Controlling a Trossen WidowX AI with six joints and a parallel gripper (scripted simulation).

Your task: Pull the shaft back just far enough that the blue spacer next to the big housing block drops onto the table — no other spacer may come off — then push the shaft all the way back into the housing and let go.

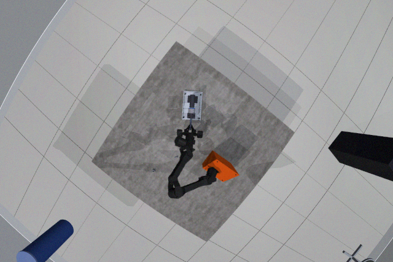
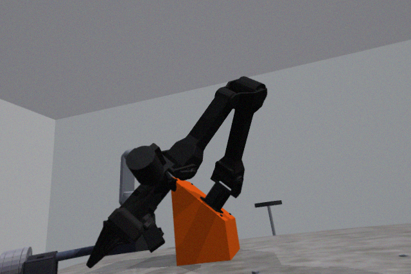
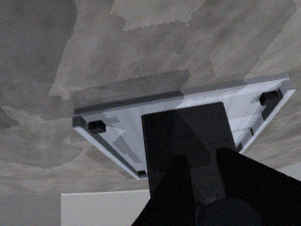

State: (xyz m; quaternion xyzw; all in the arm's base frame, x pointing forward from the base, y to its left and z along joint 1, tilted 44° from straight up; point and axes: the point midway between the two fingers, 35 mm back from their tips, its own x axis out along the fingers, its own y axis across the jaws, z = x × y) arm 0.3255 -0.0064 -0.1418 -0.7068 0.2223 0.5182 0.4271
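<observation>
The silver ring is 80 mm to the right of my gripper tip, 70 mm ahead of it and 20 mm above it. The rest, counted from my gripper tip: blue spacer: 100 mm to the right, 80 mm ahead, 20 mm below; then thin shaft: 30 mm to the right, 30 mm ahead, 20 mm above.
</observation>
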